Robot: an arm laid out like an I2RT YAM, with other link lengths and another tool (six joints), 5 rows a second.
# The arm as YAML. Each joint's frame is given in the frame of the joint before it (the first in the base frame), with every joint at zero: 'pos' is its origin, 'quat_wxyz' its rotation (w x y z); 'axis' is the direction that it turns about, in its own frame. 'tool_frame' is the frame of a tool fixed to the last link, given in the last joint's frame.
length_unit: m
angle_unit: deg
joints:
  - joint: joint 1
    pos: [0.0, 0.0, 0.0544]
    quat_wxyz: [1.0, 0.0, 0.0, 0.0]
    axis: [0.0, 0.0, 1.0]
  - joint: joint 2
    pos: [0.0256, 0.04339, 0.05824]
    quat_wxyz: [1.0, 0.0, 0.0, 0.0]
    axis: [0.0, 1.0, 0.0]
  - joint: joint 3
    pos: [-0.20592, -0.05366, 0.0]
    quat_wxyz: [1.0, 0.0, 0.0, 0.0]
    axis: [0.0, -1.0, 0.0]
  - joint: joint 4
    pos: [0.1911, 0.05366, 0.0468]
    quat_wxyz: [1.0, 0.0, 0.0, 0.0]
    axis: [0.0, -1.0, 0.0]
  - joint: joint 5
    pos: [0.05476, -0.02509, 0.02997]
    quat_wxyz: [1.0, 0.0, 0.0, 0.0]
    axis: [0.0, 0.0, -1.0]
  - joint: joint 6
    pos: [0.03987, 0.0, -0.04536]
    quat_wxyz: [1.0, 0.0, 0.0, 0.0]
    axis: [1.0, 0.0, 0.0]
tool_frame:
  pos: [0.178, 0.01, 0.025]
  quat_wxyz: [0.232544, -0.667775, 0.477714, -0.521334]
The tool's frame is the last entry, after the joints.
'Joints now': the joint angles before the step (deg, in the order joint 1, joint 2, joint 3, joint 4, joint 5, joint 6). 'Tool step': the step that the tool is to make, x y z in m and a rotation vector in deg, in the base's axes. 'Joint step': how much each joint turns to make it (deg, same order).
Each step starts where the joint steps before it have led.
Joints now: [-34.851 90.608 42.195 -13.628 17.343 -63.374]
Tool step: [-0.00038 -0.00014 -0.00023 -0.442 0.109 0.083]
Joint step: [0.263 -0.087 -0.393 0.481 0.460 -0.043]
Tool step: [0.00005 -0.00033 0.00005 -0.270 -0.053 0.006]
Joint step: [0.108 -0.066 -0.240 0.372 0.218 -0.001]
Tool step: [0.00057 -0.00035 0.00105 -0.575 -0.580 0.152]
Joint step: [0.067 -0.657 -0.918 1.113 0.087 -0.153]
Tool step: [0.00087 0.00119 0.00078 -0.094 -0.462 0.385]
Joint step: [0.044 -0.589 -0.590 0.503 -0.327 -0.217]
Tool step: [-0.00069 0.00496 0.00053 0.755 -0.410 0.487]
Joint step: [-0.001 -1.203 -0.702 -0.588 -0.984 -0.002]
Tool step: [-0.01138 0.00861 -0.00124 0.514 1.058 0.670]
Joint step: [0.000 -3.103 -2.491 -1.575 -0.175 -0.699]
